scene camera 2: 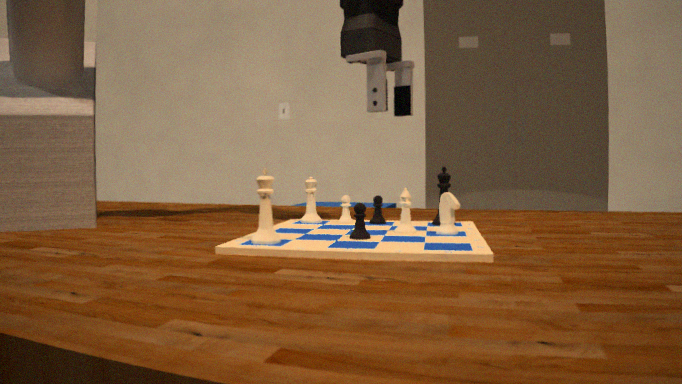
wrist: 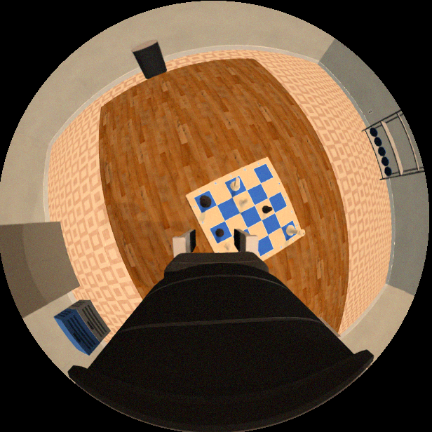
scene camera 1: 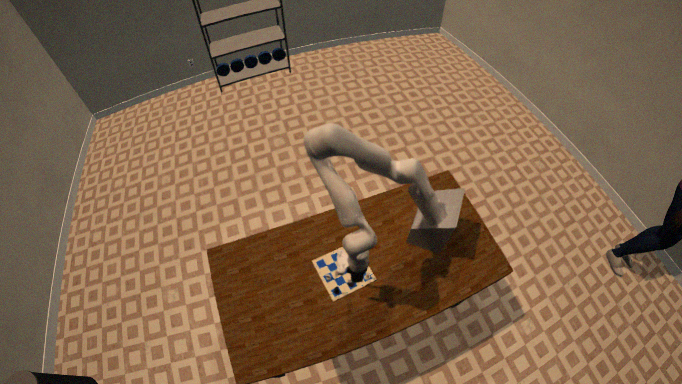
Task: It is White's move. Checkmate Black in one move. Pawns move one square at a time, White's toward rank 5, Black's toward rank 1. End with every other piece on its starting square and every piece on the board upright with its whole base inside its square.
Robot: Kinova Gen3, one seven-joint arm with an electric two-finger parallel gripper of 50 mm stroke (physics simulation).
Note:
In view: the gripper (scene camera 2: 391, 113), a white king (scene camera 2: 266, 235) and a chessboard (scene camera 2: 329, 240).
The chessboard also shows in the wrist view (wrist: 259, 182) and in scene camera 1 (scene camera 1: 326, 265). The gripper is seen too in the wrist view (wrist: 214, 237).

